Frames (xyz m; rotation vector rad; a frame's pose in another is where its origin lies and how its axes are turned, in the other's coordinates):
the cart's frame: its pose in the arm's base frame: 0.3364 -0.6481 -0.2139 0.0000 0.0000 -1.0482
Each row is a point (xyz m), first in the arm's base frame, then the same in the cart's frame.
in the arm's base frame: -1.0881 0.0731 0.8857
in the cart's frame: -1.3360 -0.8744 1.0996
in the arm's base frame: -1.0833 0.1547 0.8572
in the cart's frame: -1.4043 -0.8295 1.0711
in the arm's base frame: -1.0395 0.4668 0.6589
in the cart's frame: -1.6528 -0.6358 0.8728
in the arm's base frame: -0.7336 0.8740 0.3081
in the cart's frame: -1.8530 -0.1675 0.5220
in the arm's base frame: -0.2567 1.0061 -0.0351
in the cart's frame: -1.7294 0.3117 0.1788
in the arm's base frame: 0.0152 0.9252 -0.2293
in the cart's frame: -1.5236 0.5070 -0.0154
